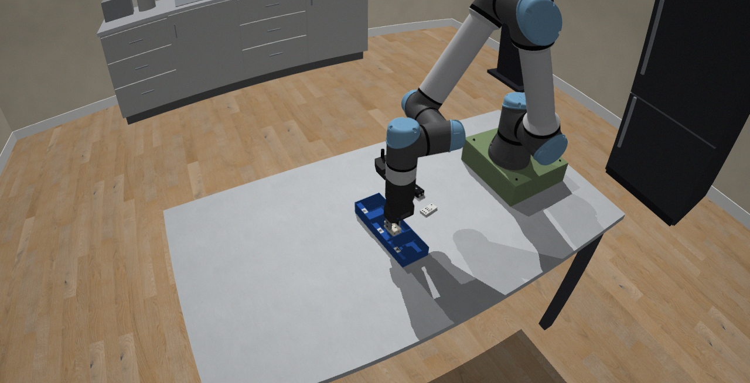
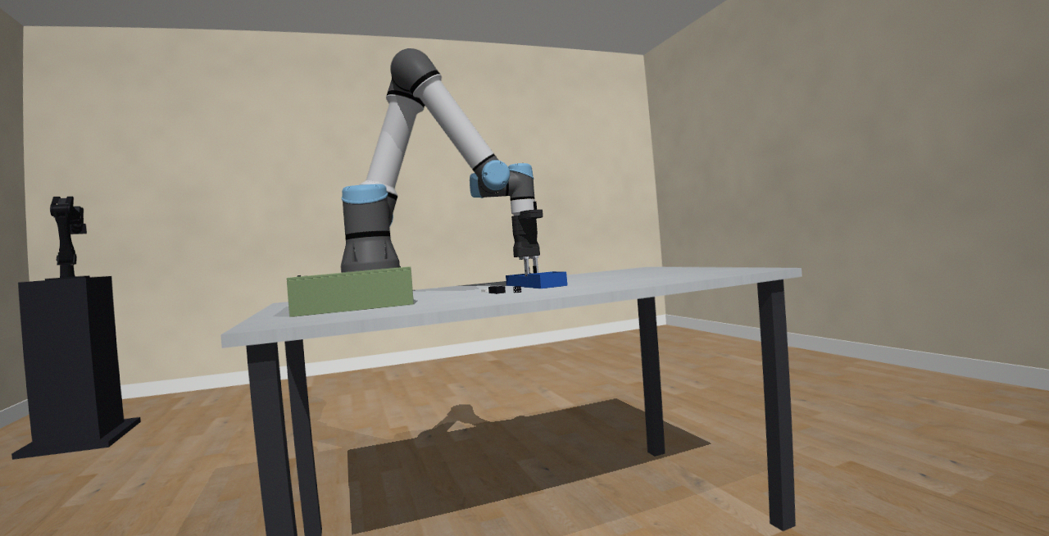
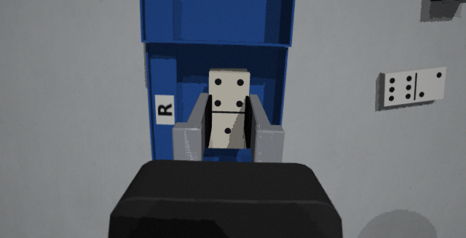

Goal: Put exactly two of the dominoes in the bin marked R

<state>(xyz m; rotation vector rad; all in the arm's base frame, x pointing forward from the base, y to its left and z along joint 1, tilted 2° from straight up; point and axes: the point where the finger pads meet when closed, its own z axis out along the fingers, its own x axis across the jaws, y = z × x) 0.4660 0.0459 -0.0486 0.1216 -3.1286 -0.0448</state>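
The blue three-compartment bin lies 1 cm ahead of my hand and 2 cm below it. The rest, counted from my hand: black block (15 cm behind, 11 cm to the right, 3 cm below); then small black die (11 cm behind, 17 cm to the right, 3 cm below).
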